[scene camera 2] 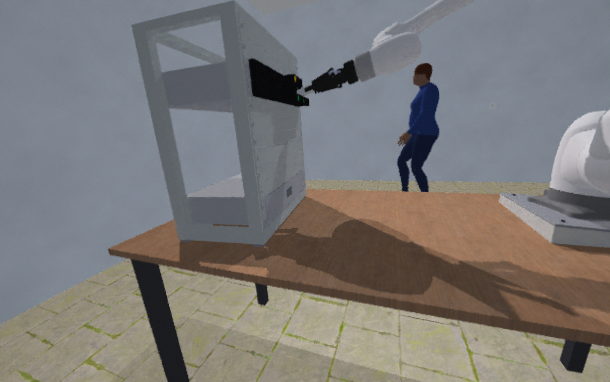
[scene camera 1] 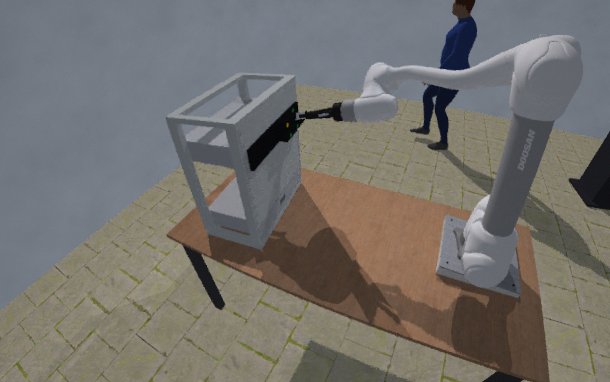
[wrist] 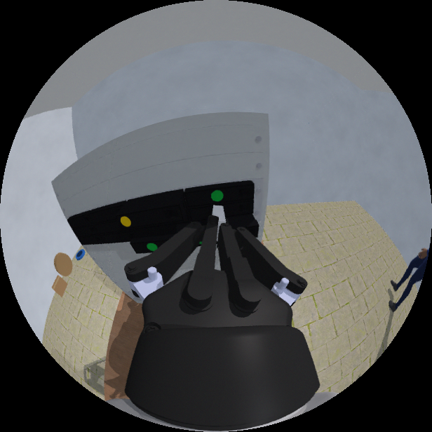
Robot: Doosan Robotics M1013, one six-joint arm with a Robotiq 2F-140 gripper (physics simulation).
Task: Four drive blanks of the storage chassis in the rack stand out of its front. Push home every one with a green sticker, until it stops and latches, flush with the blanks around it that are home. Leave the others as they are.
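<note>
The storage chassis [scene camera 1: 265, 146] [scene camera 2: 266, 82] [wrist: 95, 230] is a black band high in the rack's front. In the wrist view, a green sticker [wrist: 217, 195] is on the upper right blank, which looks about flush. A yellow sticker [scene camera 1: 287, 125] [scene camera 2: 295, 79] [wrist: 125, 221] is on a blank standing out further left. Lower down, a green sticker [wrist: 151, 247] is on a projecting blank; another green sticker [wrist: 201, 243], partly hidden by the fingers, is near the projecting lower right blank [wrist: 251, 226]. My gripper [scene camera 1: 299, 117] [scene camera 2: 306, 90] [wrist: 216, 213] is shut and empty, its tips close before the right end; contact is unclear.
The light grey rack [scene camera 1: 245, 187] [scene camera 2: 245, 165] [wrist: 200, 135] stands on the brown table [scene camera 1: 350, 220] [scene camera 2: 380, 215] [wrist: 120, 345]. The arm's base plate [scene camera 1: 450, 250] [scene camera 2: 530, 215] is at the right. A person in blue [scene camera 1: 457, 45] [scene camera 2: 425, 110] [wrist: 412, 272] stands beyond the table.
</note>
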